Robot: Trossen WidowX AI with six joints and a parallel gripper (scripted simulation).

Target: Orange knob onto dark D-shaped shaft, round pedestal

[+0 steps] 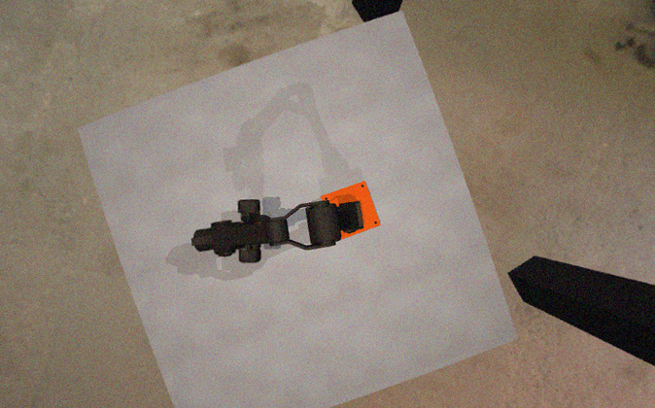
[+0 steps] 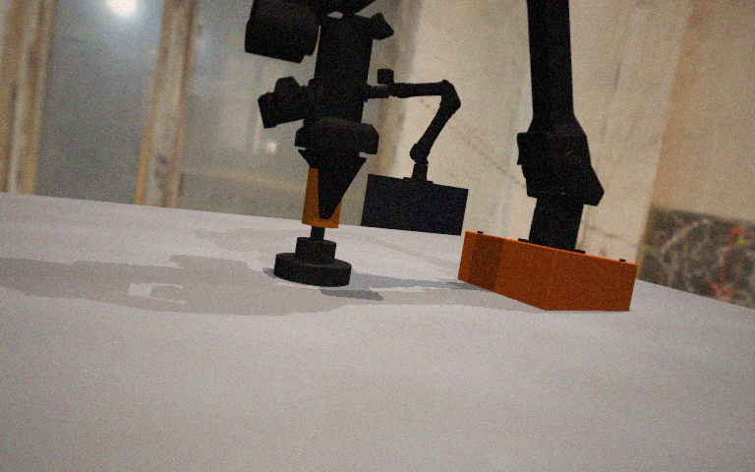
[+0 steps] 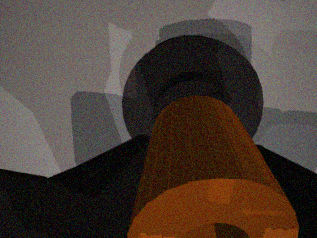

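My gripper tip is now 20 mm below the orange knob. Round my gripper tip: dark round pedestal (40 mm below).
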